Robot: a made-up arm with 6 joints.
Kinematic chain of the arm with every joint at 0, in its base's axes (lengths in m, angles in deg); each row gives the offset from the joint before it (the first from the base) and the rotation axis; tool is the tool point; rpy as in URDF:
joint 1: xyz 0 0 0.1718 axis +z
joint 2: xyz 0 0 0 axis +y
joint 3: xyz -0.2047 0 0.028 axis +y
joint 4: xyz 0.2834 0 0.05 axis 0.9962 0 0.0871
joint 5: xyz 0 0 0 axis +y
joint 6: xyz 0.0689 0 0.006 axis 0.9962 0 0.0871
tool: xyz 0 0 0 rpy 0 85 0
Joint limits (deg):
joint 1: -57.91..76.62
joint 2: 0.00..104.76
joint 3: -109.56..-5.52
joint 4: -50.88..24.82
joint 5: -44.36..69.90
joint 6: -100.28..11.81
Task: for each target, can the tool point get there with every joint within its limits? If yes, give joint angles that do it. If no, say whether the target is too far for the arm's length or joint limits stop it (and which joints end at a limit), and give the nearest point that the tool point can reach.
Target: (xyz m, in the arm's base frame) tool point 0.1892 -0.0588 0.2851
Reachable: yes | joints -14.24 35.65 -26.39 -20.41 25.54 -48.71
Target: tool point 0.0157 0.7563 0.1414
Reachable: no: too far | nearest point 0.0768 0.4077 0.2503 | short by 0.370 m
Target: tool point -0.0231 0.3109 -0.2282
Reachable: no: joint limits stop it (at a limit: joint 1, joint 2, joint 4) | nearest point 0.0321 0.2001 0.0295 | short by 0.286 m
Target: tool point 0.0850 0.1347 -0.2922
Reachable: no: joint limits stop it (at a limit: joint 2) | nearest point 0.0654 0.1036 0.0083 | short by 0.303 m
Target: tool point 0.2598 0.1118 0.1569
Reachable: yes | joints 20.42 83.59 -33.66 -44.96 -16.86 -29.83
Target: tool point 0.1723 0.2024 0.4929
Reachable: yes | joints 47.05 67.14 -85.61 16.16 37.77 -5.80
